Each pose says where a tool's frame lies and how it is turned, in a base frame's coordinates. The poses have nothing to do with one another.
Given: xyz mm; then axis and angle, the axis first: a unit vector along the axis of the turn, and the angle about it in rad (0 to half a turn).
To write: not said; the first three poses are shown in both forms.
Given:
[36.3, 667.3, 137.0, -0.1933, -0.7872, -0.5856, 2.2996]
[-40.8, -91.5, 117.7, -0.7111, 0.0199, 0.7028, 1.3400]
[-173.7, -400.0, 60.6, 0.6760, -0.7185, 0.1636, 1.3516]
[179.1, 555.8, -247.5, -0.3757, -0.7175, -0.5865, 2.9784]
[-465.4, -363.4, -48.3, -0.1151, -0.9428, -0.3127, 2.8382]
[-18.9, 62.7, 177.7, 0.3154, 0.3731, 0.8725, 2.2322]
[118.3, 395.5, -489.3, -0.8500, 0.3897, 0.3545, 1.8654]
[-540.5, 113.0, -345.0, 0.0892, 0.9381, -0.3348, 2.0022]
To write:
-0.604, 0.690, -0.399, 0.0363; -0.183, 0.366, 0.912, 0.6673; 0.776, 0.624, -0.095, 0.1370; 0, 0, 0, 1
0.619, -0.695, -0.366, -0.0408; 0.673, 0.229, 0.703, -0.0915; -0.405, -0.681, 0.610, 0.1177; 0, 0, 0, 1
0.575, -0.540, -0.615, -0.1737; -0.220, 0.621, -0.752, -0.4000; 0.788, 0.568, 0.238, 0.0606; 0, 0, 0, 1
-0.706, 0.631, 0.321, 0.1791; 0.440, 0.036, 0.897, 0.5558; 0.554, 0.775, -0.303, -0.2475; 0, 0, 0, 1
-0.928, 0.306, -0.211, -0.4654; 0.119, 0.783, 0.611, -0.3634; 0.352, 0.542, -0.763, -0.0483; 0, 0, 0, 1
-0.454, -0.499, 0.739, -0.0189; 0.879, -0.390, 0.277, 0.0627; 0.150, 0.774, 0.615, 0.1777; 0, 0, 0, 1
0.642, -0.767, -0.016, 0.1183; -0.088, -0.094, 0.992, 0.3955; -0.762, -0.635, -0.128, -0.4893; 0, 0, 0, 1
-0.407, 0.423, 0.810, -0.5405; -0.185, 0.830, -0.526, 0.1130; -0.894, -0.364, -0.259, -0.3450; 0, 0, 0, 1

